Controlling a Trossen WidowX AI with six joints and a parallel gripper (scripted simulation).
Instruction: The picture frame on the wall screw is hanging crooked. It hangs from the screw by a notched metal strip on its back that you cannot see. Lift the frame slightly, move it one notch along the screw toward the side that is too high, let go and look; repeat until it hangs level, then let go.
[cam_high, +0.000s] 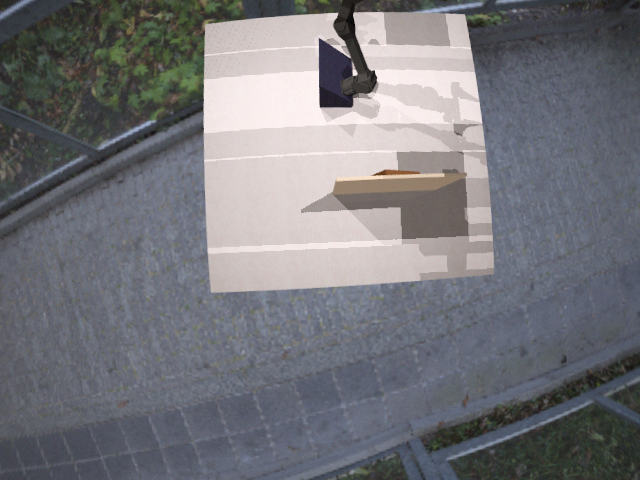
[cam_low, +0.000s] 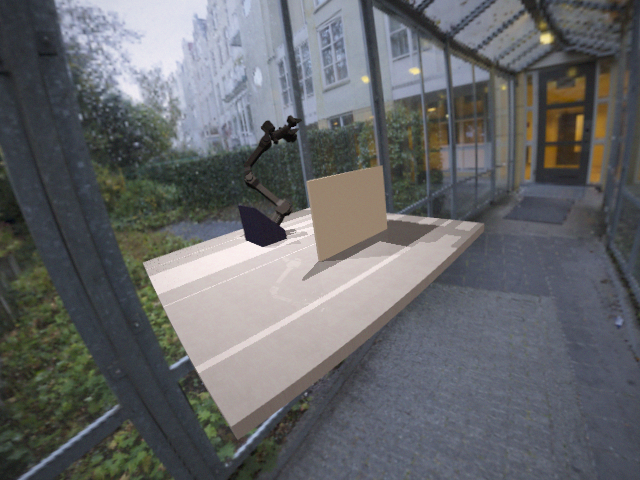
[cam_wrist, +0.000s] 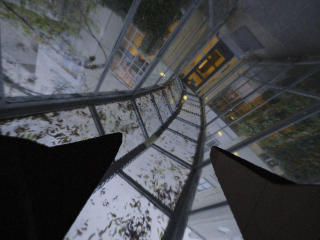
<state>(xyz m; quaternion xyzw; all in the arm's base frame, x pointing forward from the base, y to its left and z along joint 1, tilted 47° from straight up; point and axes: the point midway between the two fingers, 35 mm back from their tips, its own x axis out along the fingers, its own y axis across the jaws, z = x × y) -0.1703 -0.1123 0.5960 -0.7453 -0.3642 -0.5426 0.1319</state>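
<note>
The picture frame lies 530 mm ahead of my gripper tip, 280 mm to the right of it and 440 mm below it. From my gripper tip the other things lie so: beige wall panel (540 mm ahead, 280 mm to the right, 450 mm below).
</note>
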